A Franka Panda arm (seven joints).
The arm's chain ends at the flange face. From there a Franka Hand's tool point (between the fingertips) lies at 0.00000 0.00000 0.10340 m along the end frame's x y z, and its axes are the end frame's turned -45 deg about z.
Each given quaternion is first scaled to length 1.
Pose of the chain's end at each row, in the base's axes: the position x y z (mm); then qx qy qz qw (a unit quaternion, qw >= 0):
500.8 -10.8 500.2 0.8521 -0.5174 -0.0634 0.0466
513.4 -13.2 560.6 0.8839 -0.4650 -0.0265 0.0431
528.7 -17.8 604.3 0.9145 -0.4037 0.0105 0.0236
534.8 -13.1 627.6 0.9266 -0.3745 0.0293 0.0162
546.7 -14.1 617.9 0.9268 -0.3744 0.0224 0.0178
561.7 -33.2 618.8 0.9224 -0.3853 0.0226 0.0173
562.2 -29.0 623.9 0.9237 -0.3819 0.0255 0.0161
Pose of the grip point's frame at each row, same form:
484.6 -12.2 398.1 0.9853 -0.1519 -0.0764 0.0188
504.4 -18.5 457.7 0.9945 -0.0913 -0.0410 0.0297
528.7 -23.1 501.0 0.9994 -0.0230 0.0007 0.0258
539.2 -18.5 524.4 0.9994 0.0086 0.0209 0.0262
549.6 -19.2 514.7 0.9996 0.0088 0.0139 0.0250
564.6 -38.3 515.6 0.9996 -0.0030 0.0143 0.0246
565.8 -34.1 520.7 0.9995 0.0007 0.0174 0.0246

